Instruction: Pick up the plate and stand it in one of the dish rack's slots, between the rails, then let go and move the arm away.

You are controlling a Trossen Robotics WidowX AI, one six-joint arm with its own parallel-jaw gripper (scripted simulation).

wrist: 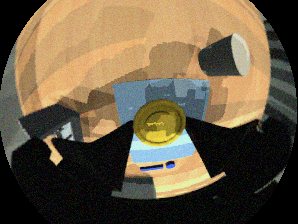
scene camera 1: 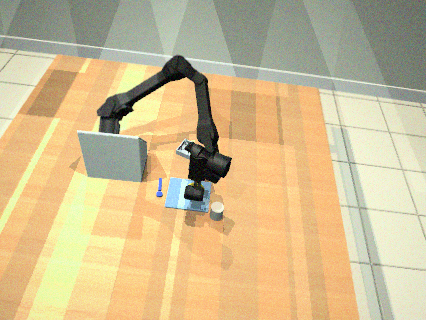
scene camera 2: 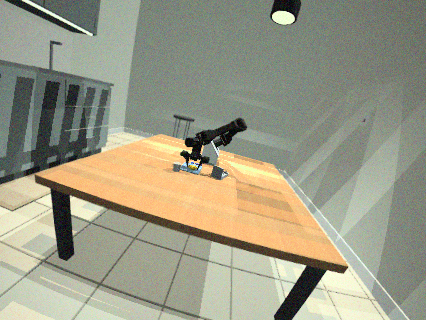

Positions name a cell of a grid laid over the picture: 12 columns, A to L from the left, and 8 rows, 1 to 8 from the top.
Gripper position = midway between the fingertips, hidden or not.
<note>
In view: my gripper (wrist: G5), a plate (wrist: G5) and a dish rack (wrist: C5).
</note>
